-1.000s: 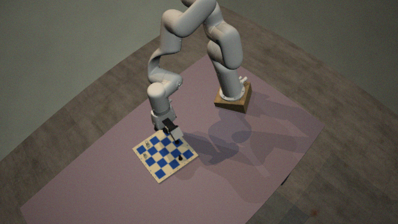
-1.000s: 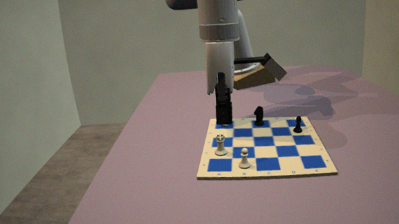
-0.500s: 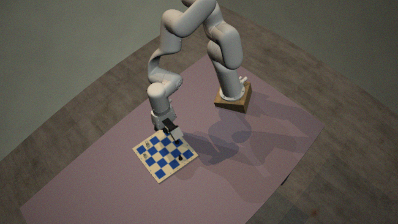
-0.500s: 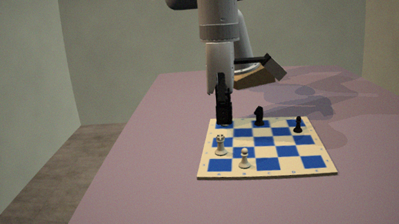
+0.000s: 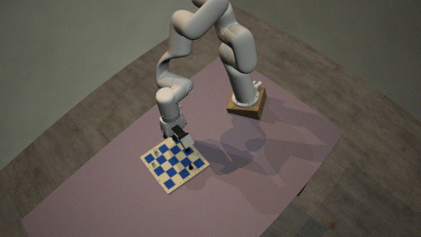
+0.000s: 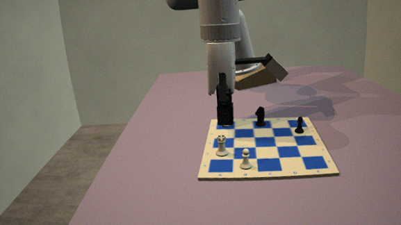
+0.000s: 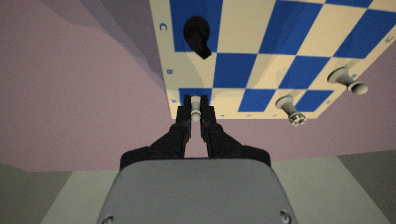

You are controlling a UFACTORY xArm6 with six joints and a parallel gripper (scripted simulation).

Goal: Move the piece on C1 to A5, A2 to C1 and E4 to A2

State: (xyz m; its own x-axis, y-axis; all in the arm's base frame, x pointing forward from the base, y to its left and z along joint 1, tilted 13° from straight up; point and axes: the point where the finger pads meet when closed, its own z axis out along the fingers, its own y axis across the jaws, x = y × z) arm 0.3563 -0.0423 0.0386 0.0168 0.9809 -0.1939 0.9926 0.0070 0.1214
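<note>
Now: the white rook 110 mm ahead of my hand and 10 mm below it. Round my hand: black pawn (150 mm to the left, 40 mm ahead, 10 mm below); chessboard (80 mm ahead, 70 mm to the left, 30 mm below); black knight (70 mm to the left, 10 mm below).
</note>
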